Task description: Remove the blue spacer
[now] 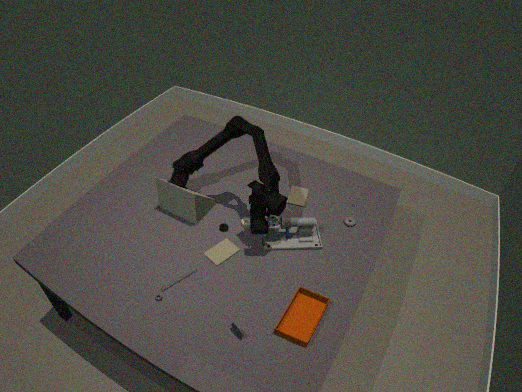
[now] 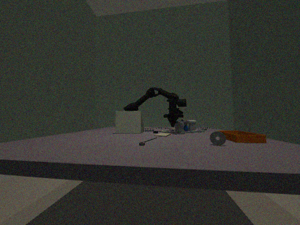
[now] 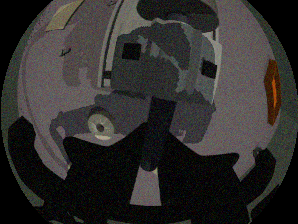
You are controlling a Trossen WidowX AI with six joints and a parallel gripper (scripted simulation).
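Now: the dark shaft 60 mm ahead of my gripper tip, 50 mm to the left of it and 40 mm above it. Round my gripper tip: white ring: 70 mm behind, 40 mm to the left, 40 mm below; black ring: 130 mm behind, 50 mm to the right, 40 mm below; blue spacer: 100 mm ahead, 70 mm to the left, 10 mm below.
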